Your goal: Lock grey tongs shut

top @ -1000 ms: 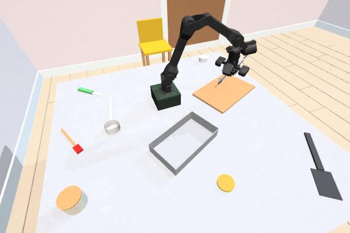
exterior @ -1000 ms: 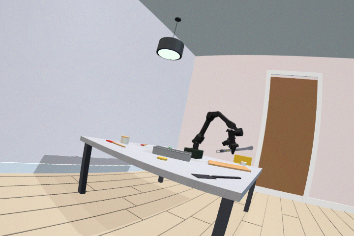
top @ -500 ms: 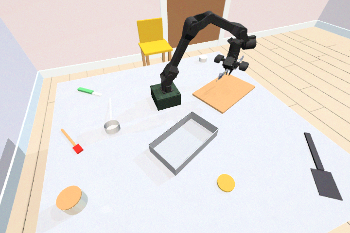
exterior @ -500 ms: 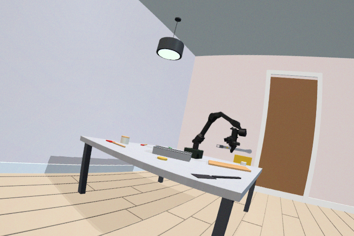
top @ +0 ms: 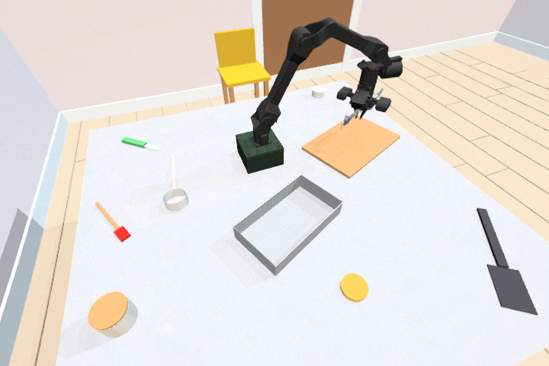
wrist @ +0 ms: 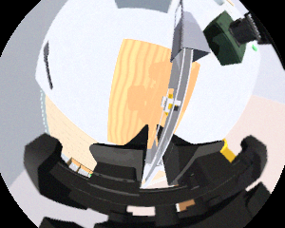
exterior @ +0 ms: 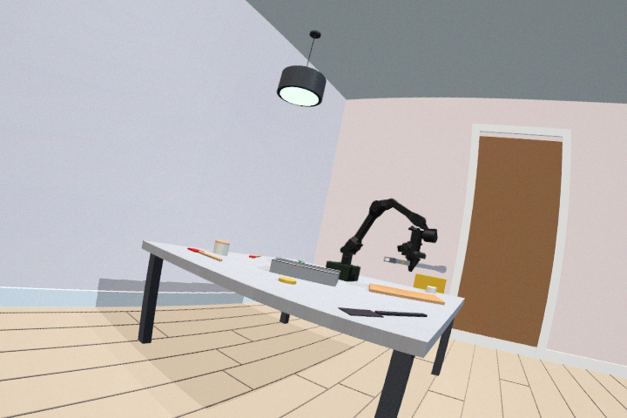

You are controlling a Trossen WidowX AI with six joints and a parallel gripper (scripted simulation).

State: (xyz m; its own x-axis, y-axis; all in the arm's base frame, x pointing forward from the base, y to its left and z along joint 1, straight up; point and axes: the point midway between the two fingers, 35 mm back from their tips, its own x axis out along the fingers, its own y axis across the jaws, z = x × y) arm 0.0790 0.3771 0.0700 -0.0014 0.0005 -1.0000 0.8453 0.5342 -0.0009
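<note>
Now: the wooden board 110 mm below my gripper tip. The rest, counted from my gripper tip: roasting tin 430 mm to the right, 260 mm ahead, 90 mm below; then white cup 410 mm behind, 100 mm below, 80 mm to the left; then black spatula 610 mm ahead, 120 mm below, 60 mm to the left.
</note>
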